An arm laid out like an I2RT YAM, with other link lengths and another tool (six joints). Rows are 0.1 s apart.
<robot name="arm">
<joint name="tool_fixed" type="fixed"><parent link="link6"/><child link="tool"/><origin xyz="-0.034 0.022 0.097" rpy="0 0.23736 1.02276"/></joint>
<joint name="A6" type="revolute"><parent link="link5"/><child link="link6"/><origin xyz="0.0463 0 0.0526" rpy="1.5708 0 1.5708"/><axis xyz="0 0 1"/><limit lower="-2.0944" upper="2.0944"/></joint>
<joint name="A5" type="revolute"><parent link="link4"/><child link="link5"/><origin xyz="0.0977 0.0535 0.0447" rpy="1.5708 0 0"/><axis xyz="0 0 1"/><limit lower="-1.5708" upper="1.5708"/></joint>
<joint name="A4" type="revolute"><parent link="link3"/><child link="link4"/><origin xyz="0.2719 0.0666 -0.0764"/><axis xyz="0 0 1"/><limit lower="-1.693" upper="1.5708"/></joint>
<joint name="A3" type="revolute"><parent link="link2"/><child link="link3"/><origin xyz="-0.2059 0 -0.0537" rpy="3.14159 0 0"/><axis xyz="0 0 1"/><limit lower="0" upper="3.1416"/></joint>
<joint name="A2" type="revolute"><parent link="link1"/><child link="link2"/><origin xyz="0.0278 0.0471 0.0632" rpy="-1.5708 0 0"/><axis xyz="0 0 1"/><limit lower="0" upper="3.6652"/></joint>
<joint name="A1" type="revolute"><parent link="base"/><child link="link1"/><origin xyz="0 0 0.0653"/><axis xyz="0 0 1"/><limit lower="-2.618" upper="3.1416"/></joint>
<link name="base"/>
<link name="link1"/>
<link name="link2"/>
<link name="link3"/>
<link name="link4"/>
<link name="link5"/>
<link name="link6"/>
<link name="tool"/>
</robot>
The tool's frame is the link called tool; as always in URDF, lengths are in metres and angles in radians.
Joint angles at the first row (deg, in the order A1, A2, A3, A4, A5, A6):
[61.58 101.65 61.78 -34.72 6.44 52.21]
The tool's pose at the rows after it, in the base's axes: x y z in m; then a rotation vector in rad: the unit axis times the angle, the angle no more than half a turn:
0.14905 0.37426 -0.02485 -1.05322 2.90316 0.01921
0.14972 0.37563 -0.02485 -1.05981 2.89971 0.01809
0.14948 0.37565 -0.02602 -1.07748 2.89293 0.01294
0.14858 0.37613 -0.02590 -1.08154 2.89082 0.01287
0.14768 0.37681 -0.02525 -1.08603 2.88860 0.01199
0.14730 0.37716 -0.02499 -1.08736 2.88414 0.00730
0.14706 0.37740 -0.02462 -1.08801 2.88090 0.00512
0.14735 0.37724 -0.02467 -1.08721 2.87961 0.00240
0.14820 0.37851 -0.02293 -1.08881 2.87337 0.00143
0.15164 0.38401 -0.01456 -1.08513 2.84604 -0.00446
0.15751 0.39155 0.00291 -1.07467 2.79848 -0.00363
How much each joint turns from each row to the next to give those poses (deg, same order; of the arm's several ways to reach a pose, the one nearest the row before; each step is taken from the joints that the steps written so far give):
[0.00 0.13 0.13 0.04 0.00 -0.03]
[0.00 0.39 0.46 -0.02 0.00 -0.28]
[0.00 0.26 0.09 0.13 -0.02 -0.72]
[0.15 0.00 0.02 0.00 0.02 -0.02]
[0.18 0.00 0.15 -0.15 0.04 -0.03]
[0.17 -0.02 0.05 -0.02 0.28 0.00]
[0.11 -0.07 -0.01 0.00 0.18 0.00]
[0.00 0.00 0.00 0.00 0.13 -0.02]
[0.05 0.01 0.36 -0.13 0.20 -0.15]
[0.35 -0.20 1.42 -0.59 1.18 -0.22]
[0.37 -1.27 1.79 -0.92 1.77 -0.48]

